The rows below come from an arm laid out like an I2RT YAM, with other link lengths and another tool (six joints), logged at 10 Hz.
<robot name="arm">
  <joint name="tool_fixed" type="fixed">
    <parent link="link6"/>
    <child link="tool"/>
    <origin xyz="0.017 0.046 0.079" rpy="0 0.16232 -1.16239"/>
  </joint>
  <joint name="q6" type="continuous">
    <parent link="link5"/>
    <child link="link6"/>
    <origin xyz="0 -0.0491 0.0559" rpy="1.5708 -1.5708 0"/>
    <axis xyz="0 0 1"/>
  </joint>
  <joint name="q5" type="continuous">
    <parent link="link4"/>
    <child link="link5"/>
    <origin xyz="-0.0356 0.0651 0.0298" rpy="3.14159 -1.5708 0"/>
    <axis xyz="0 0 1"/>
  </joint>
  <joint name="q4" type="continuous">
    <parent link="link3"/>
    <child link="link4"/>
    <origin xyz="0.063 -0.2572 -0.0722" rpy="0 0 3.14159"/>
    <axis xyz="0 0 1"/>
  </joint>
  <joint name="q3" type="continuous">
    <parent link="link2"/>
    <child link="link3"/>
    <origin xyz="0 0.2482 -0.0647" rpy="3.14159 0 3.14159"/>
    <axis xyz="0 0 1"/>
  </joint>
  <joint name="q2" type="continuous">
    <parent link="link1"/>
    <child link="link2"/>
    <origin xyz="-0.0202 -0.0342 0.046" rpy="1.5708 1.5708 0"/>
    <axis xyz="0 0 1"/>
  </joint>
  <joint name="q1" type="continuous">
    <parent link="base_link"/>
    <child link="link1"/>
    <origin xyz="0 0 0.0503" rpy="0 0 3.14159"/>
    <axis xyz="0 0 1"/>
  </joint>
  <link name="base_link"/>
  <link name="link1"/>
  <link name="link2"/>
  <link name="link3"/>
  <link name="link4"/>
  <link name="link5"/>
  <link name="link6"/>
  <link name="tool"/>
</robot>
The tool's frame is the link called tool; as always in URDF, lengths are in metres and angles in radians. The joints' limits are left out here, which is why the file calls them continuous.
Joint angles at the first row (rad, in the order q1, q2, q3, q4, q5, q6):
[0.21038, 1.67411, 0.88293, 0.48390, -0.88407, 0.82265]
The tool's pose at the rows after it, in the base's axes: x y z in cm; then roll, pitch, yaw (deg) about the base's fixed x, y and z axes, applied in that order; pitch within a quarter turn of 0, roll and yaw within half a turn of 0:
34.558 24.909 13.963 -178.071 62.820 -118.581
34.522 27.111 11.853 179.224 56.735 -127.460
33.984 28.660 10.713 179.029 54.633 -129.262
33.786 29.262 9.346 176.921 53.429 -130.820
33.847 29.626 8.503 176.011 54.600 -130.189
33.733 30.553 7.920 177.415 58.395 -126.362
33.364 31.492 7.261 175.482 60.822 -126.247
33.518 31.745 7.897 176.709 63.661 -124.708
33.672 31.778 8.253 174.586 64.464 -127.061
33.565 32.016 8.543 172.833 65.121 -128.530
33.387 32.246 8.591 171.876 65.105 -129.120
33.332 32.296 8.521 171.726 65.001 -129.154
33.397 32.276 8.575 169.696 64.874 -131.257
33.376 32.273 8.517 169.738 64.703 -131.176
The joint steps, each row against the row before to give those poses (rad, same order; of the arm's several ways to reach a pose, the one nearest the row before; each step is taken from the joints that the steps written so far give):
[0.11788, 0.05761, -0.00039, -0.03622, 0.21591, 0.06638]
[0.09535, 0.01676, 0.00000, -0.05230, 0.20752, 0.05912]
[0.05953, 0.02175, 0.00000, 0.00039, 0.08470, 0.03090]
[0.01718, 0.04121, -0.00002, 0.02064, 0.00688, 0.01909]
[-0.00002, 0.04615, 0.00002, 0.06290, -0.02863, 0.00266]
[0.01068, 0.06368, 0.00036, 0.12780, -0.03776, -0.00458]
[0.01869, 0.05612, 0.00080, 0.09920, -0.02444, 0.02785]
[0.00154, 0.01105, 0.00264, 0.06181, -0.00989, 0.00916]
[0.00076, 0.00000, 0.00042, 0.01712, 0.00153, 0.02479]
[0.00687, -0.00001, 0.00000, 0.01449, -0.00038, 0.01908]
[0.00687, 0.00002, 0.00073, 0.00005, -0.00001, 0.00763]
[0.00152, 0.00152, 0.00000, -0.00038, -0.00038, 0.00038]
[-0.00001, 0.00000, 0.00002, 0.00036, 0.00036, 0.01602]
[0.00001, -0.00002, 0.00000, -0.00346, -0.00035, -0.00153]

